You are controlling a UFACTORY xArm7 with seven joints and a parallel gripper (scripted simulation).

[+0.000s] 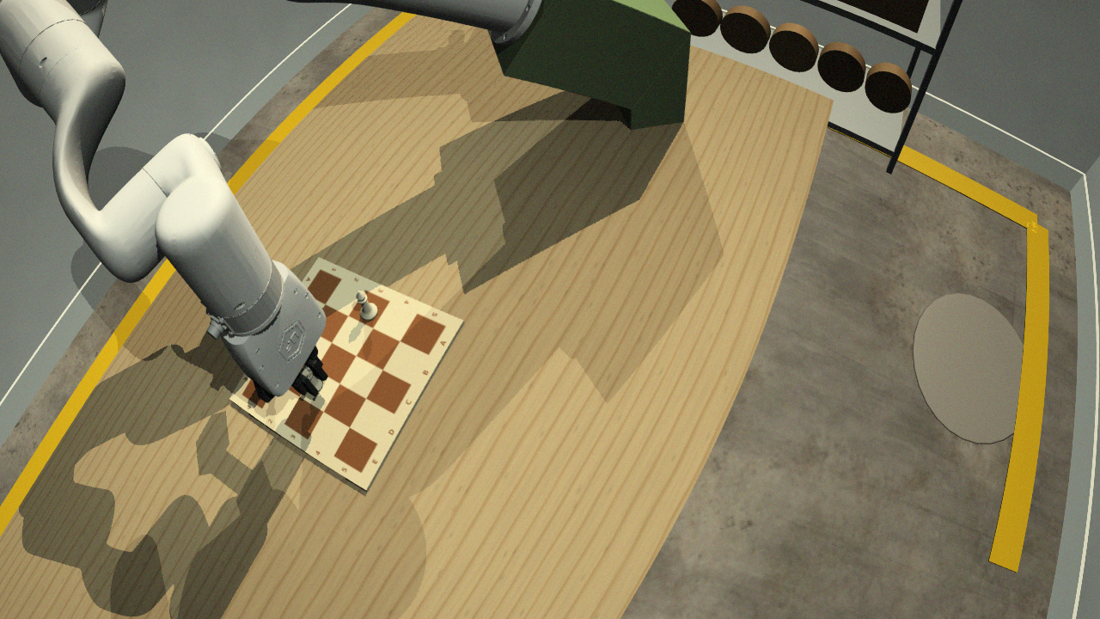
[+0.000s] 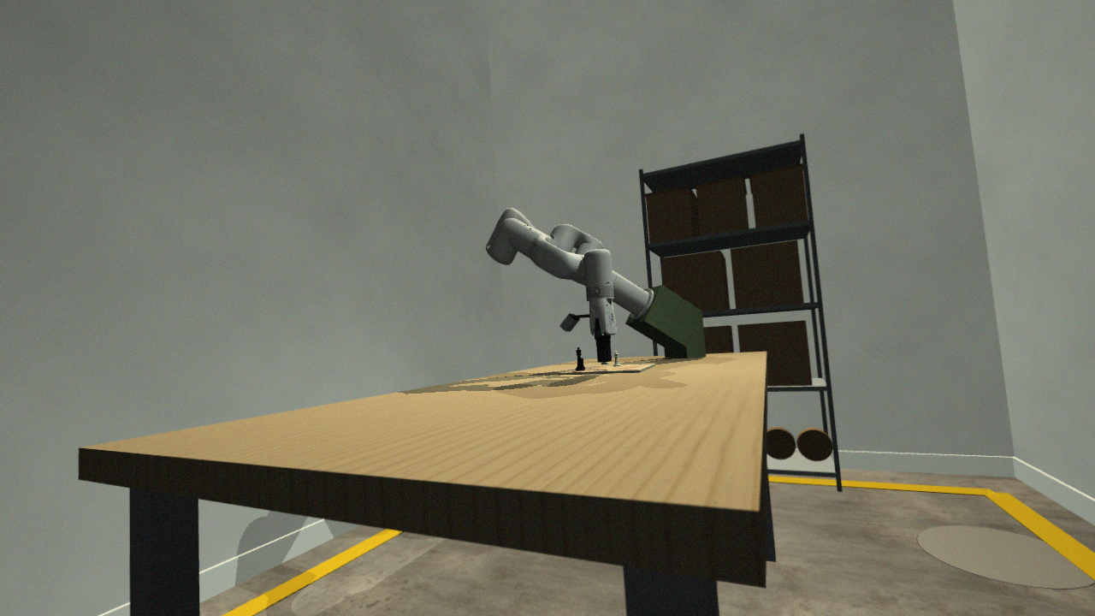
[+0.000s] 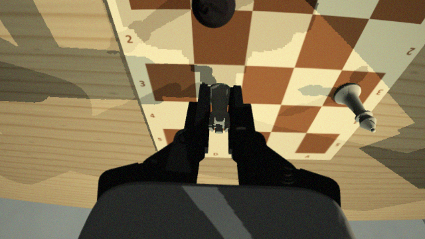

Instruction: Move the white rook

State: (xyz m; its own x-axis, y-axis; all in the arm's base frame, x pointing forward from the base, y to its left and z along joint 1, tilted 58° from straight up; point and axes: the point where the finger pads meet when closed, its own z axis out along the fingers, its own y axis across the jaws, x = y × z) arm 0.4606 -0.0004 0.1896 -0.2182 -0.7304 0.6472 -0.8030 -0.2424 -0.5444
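Now: the chessboard 4 cm behind my hand, 1 cm to the left of it and 4 cm below it. From my hand the other things lie so: tall black piece: 1 cm behind, 7 cm to the right, 1 cm below; black pawn: 6 cm behind, 7 cm to the right, 3 cm below.
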